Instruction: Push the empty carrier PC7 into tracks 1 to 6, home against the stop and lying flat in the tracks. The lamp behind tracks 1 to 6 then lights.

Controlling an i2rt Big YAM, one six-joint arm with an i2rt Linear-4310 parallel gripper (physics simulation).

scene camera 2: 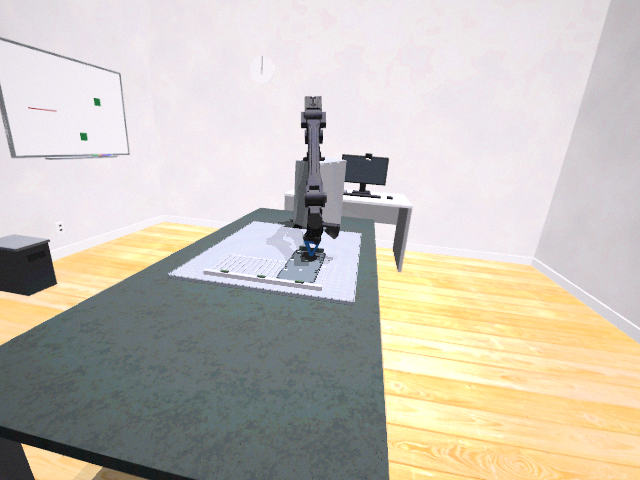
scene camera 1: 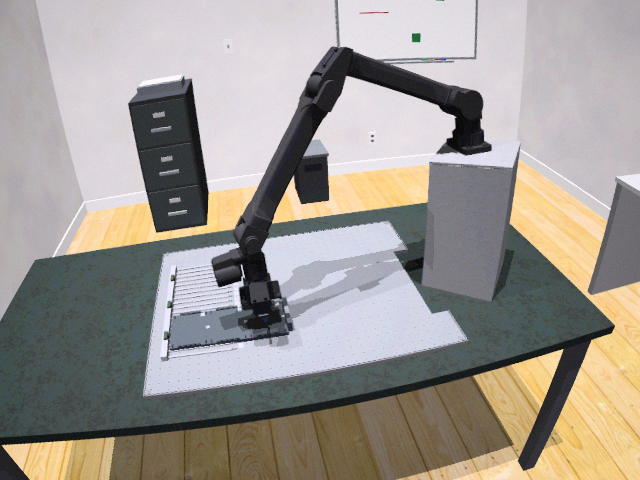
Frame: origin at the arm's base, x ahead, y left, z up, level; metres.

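Seen in the pictures: gripper, between the fingertips: [scene camera 2: 311, 255] [scene camera 1: 265, 320]; arm's base, origin of its link: [scene camera 1: 468, 147].
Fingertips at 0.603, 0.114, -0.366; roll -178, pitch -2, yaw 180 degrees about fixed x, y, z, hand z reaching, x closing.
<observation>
Pixels of each thing's top centre, then the offset from my fingertips to it, as dx, dy, dz. "spot": a spot on its surface instead. Level surfaces: height alone.
- carrier PC7, centre of its top: [scene camera 1: 227, 318] [scene camera 2: 304, 259] +0.098, -0.012, +0.018
- white stop rail, a spot on its surface: [scene camera 1: 168, 316] spot: +0.266, -0.076, +0.003
- carrier, a spot on its surface: [scene camera 1: 166, 335] [scene camera 2: 300, 280] spot: +0.265, +0.011, +0.009
- pale perforated board, height of its surface: dz -0.012
- dark green table, height of its surface: dz -0.025
The carrier PC7 [scene camera 1: 199, 330] [scene camera 2: 299, 270] is a long dark grey plate. It looks flat over the front tracks, its left end in scene camera 1 at or very close to the white stop rail [scene camera 1: 168, 316] [scene camera 2: 284, 282]; a small gap cannot be ruled out. Three small lamps stand on the rail; the one behind the carrier [scene camera 1: 166, 335] [scene camera 2: 299, 282] looks dark green, like the other two. My gripper [scene camera 1: 264, 321] [scene camera 2: 311, 253] is shut and empty, pointing down at the carrier's end away from the rail. The arm hides part of that end, and contact is unclear.
Uncovered white tracks [scene camera 1: 199, 290] [scene camera 2: 247, 265] lie beside the carrier. Rail and tracks stand on a pale perforated board [scene camera 1: 361, 320] [scene camera 2: 341, 276] on the dark green table [scene camera 1: 77, 320] [scene camera 2: 206, 372]. The arm's tall grey pedestal [scene camera 1: 460, 227] stands at the table's far end from the rail.
</observation>
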